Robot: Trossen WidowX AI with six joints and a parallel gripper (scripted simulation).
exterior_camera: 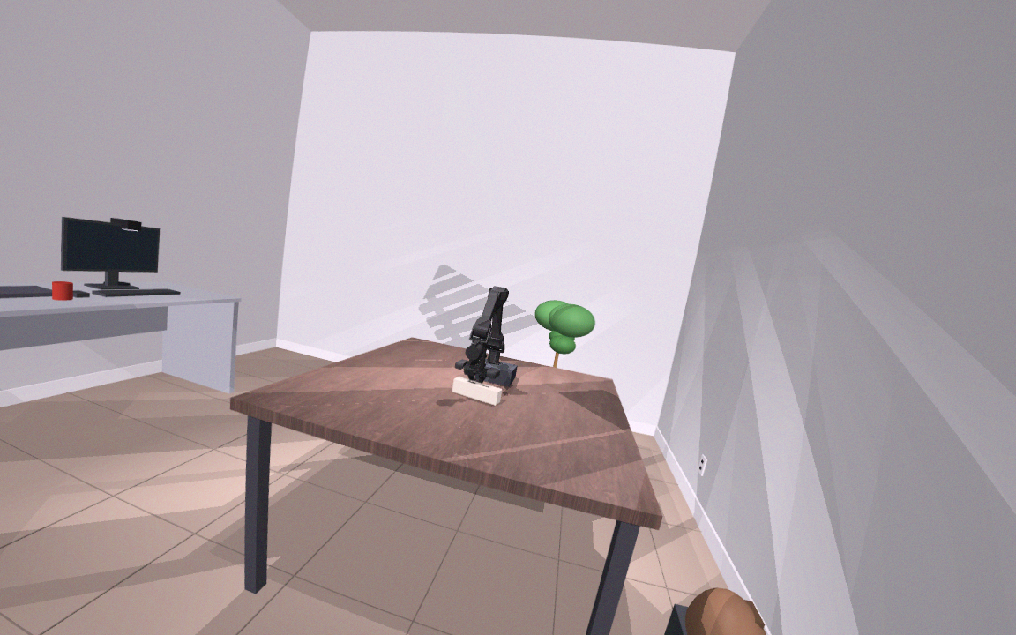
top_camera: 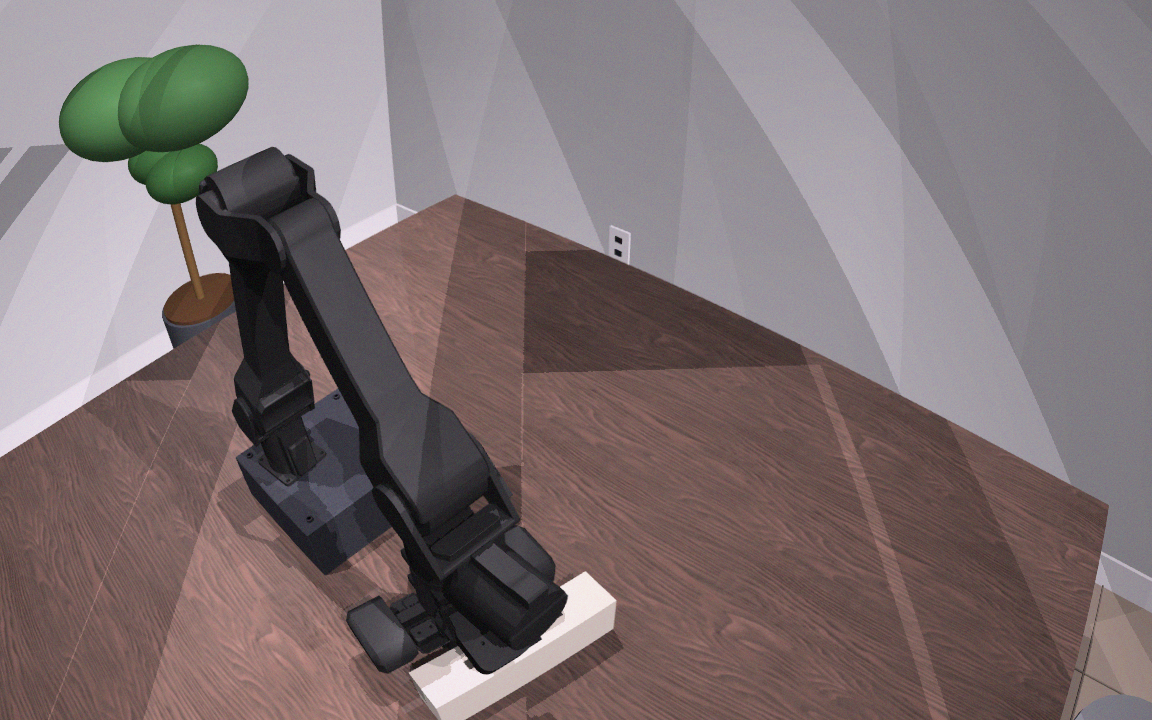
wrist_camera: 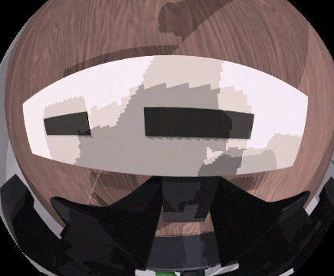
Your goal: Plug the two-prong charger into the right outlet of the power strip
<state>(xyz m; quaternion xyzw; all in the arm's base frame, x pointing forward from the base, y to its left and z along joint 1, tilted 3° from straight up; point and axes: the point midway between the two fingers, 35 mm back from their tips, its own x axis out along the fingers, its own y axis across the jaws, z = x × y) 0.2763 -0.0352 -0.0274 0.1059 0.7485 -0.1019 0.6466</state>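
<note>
Right now my gripper tip is 20 mm short of the two-prong charger and 10 mm below it.
</note>
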